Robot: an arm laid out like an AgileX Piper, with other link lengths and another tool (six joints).
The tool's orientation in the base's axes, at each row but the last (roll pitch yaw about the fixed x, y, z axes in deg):
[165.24, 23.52, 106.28]
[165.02, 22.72, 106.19]
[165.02, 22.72, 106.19]
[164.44, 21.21, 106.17]
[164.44, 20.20, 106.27]
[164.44, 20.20, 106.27]
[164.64, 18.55, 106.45]
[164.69, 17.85, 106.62]
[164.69, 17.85, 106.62]
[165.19, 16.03, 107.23]
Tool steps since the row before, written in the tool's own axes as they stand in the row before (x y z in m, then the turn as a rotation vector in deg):
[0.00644, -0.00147, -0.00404, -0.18, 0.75, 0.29]
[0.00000, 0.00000, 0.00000, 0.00, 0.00, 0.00]
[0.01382, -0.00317, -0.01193, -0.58, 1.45, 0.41]
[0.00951, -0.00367, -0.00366, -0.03, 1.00, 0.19]
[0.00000, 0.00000, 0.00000, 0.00, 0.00, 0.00]
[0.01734, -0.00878, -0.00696, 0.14, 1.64, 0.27]
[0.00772, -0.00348, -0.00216, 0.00, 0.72, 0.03]
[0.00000, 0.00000, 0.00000, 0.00, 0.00, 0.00]
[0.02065, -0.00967, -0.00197, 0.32, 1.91, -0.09]
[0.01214, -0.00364, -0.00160, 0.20, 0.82, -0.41]
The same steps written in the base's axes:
[-0.00440, 0.00633, 0.00067, 0.82, 0.03, -0.01]
[0.00000, 0.00000, 0.00000, 0.00, 0.00, 0.00]
[-0.01061, 0.01450, 0.00454, 1.60, -0.10, 0.20]
[-0.00706, 0.00814, -0.00107, 0.97, 0.29, 0.09]
[0.00000, 0.00000, 0.00000, 0.00, 0.00, 0.00]
[-0.01489, 0.01417, -0.00191, 1.53, 0.65, 0.12]
[-0.00594, 0.00626, -0.00136, 0.66, 0.25, 0.15]
[0.00000, 0.00000, 0.00000, 0.00, 0.00, 0.00]
[-0.01500, 0.01583, -0.00695, 1.60, 0.99, 0.46]
[-0.00726, 0.01014, -0.00276, 0.55, 0.55, 0.53]

